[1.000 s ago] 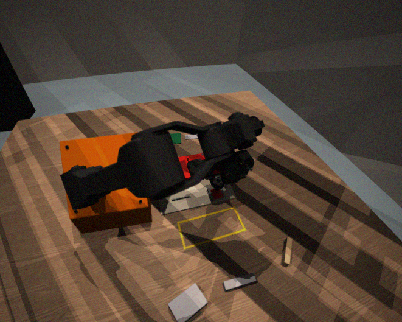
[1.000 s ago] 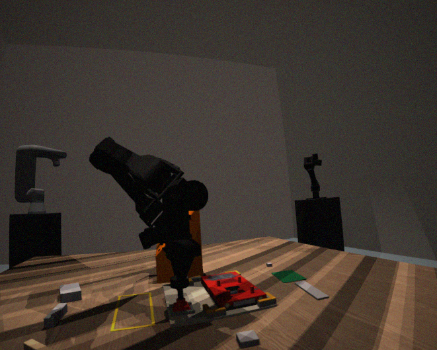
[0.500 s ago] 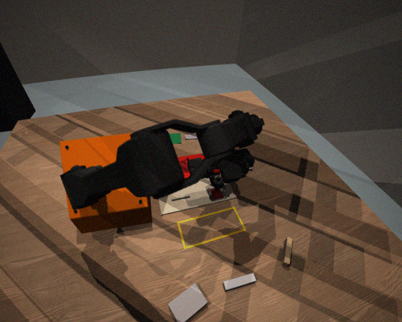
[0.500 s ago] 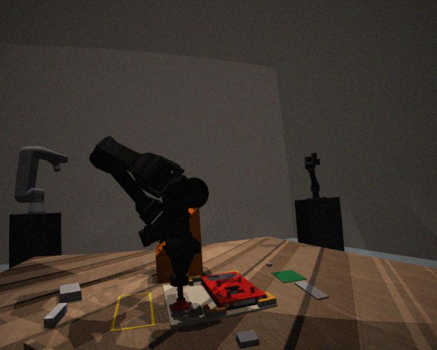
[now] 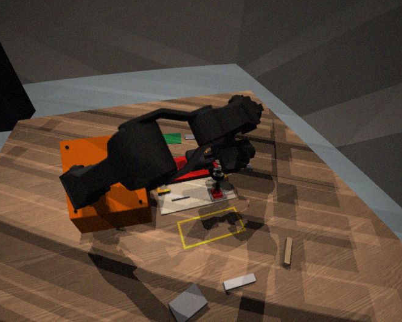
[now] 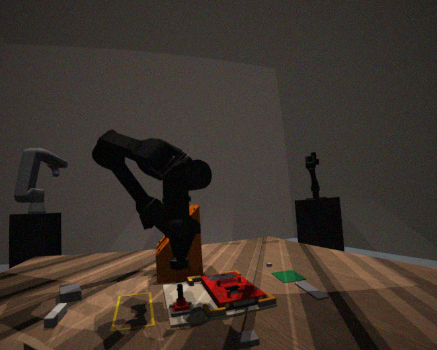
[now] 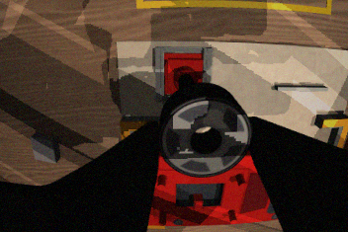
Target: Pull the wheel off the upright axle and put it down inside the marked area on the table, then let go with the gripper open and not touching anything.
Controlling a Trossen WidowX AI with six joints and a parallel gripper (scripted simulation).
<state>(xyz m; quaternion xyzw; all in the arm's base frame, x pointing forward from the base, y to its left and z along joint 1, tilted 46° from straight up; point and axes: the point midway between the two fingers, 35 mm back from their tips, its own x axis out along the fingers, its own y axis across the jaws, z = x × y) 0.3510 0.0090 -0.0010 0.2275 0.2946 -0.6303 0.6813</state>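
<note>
The upright axle is 7 cm below my gripper tip. Round my gripper tip: wooden stick: 14 cm ahead, 23 cm to the right, 9 cm below; then wheel: right at my gripper tip; then green tile: 12 cm behind, 32 cm to the left, 11 cm below.
</note>
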